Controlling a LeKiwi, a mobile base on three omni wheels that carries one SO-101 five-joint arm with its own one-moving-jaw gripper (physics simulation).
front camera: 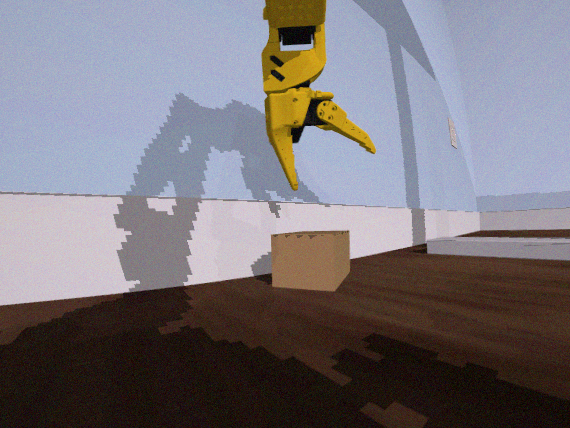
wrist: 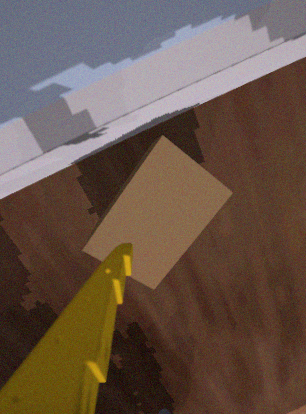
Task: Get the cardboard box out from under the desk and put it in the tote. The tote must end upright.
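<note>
The cardboard box stands on the dark wooden floor close to the wall, a plain tan block. My gripper is open, with its jaws spread wide and nothing between them. In the front view it hangs above the box, the fixed jaw pointing down and the moving jaw swung out to the right. In the wrist view one notched jaw shows, its tip drawn over the near left end of the box; the moving jaw is out of the picture. The tote does not show in either view.
A white skirting runs along the foot of the blue wall, behind the box. A low pale slab lies on the floor at the right. The arm's shadow falls on the wall and floor.
</note>
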